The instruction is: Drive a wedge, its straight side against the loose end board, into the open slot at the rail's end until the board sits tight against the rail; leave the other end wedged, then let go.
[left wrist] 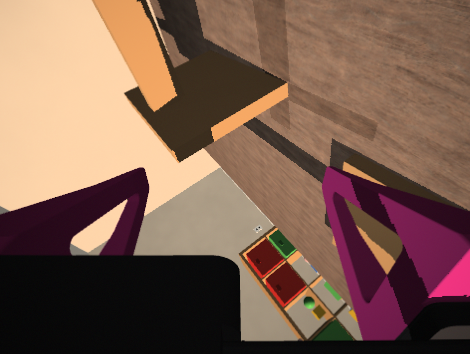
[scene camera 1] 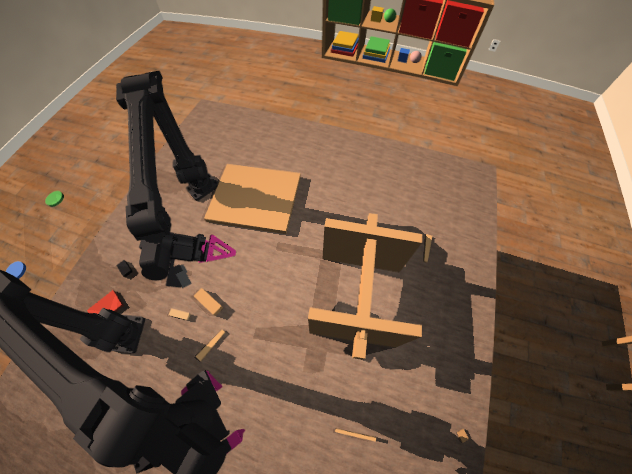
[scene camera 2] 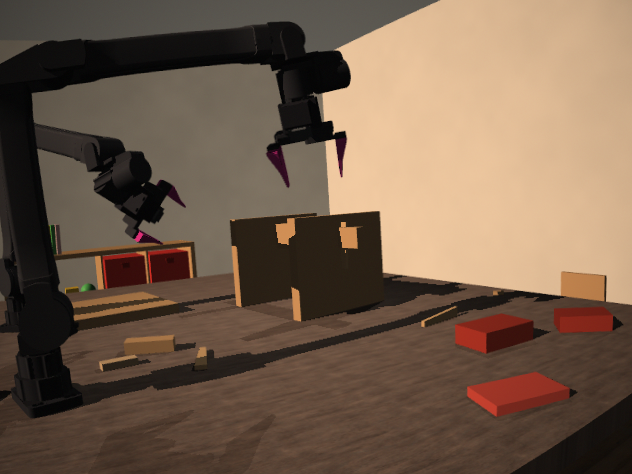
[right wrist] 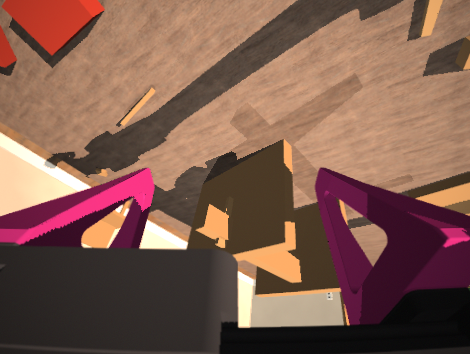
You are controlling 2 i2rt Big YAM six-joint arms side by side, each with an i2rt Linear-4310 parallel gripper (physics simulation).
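Frame: origin at the left arm's base, x ahead, y left, z up, level; metres.
Seen in the pictures: left gripper, fingertip midpoint: point(left wrist: 235, 177) point(scene camera 1: 231, 254) point(scene camera 2: 173, 224); right gripper, fingertip midpoint: point(scene camera 1: 230, 409) point(scene camera 2: 315, 181) point(right wrist: 234, 177); left arm's base, origin of the base link: point(scene camera 1: 203, 187); right arm's base, origin of the base link: point(scene camera 1: 129, 334) point(scene camera 2: 46, 400).
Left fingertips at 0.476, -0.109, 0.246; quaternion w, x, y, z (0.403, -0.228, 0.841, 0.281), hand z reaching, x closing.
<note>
Offsets run from my left fingertips to a thing's top centre, as dx, dy, dz.
The rail {+0.301, +0.237, -0.026} point(scene camera 1: 367, 280) point(left wrist: 132, 55) point(right wrist: 272, 260) joins two upright end boards. The near end board {+0.379, +0.132, -0.005} point(scene camera 1: 331, 326) point(scene camera 2: 331, 275) point(right wrist: 255, 200) has a tenon {+0.414, +0.085, -0.036} point(scene camera 1: 359, 347) point(scene camera 2: 349, 238) point(right wrist: 212, 220) sticking out, with a small wedge {+0.394, +0.112, -0.023} point(scene camera 1: 361, 334) upright in its slot. The far end board {+0.220, +0.345, -0.005} point(scene camera 1: 347, 244) point(scene camera 2: 255, 265) point(left wrist: 215, 95) has a tenon {+0.187, +0.388, -0.037} point(scene camera 1: 372, 219) whose slot I cannot make out. Any gap at the rail is too small to judge. My right gripper point(scene camera 1: 229, 409) point(scene camera 2: 314, 181) point(right wrist: 234, 177) is open and empty, above and off the near board. My left gripper point(scene camera 1: 232, 251) point(scene camera 2: 173, 225) point(left wrist: 235, 177) is open and empty, away from the far board.
A flat wooden panel {-0.274, +0.237, -0.220} point(scene camera 1: 255, 178) lies near the left arm. Loose wooden pieces {-0.037, -0.148, -0.221} point(scene camera 1: 207, 301) {-0.071, -0.249, -0.232} point(scene camera 1: 179, 314) {+0.081, -0.225, -0.237} point(scene camera 1: 211, 345) lie between the arms and the frame. A thin stick {+0.577, -0.068, -0.223} point(scene camera 1: 355, 435) point(scene camera 2: 439, 316) and red blocks {+0.628, -0.259, -0.209} point(scene camera 2: 494, 332) {+0.555, -0.520, -0.231} point(scene camera 2: 518, 392) lie on the near board's side. Another thin piece {+0.356, +0.567, -0.237} point(scene camera 1: 427, 247) is beside the far board.
</note>
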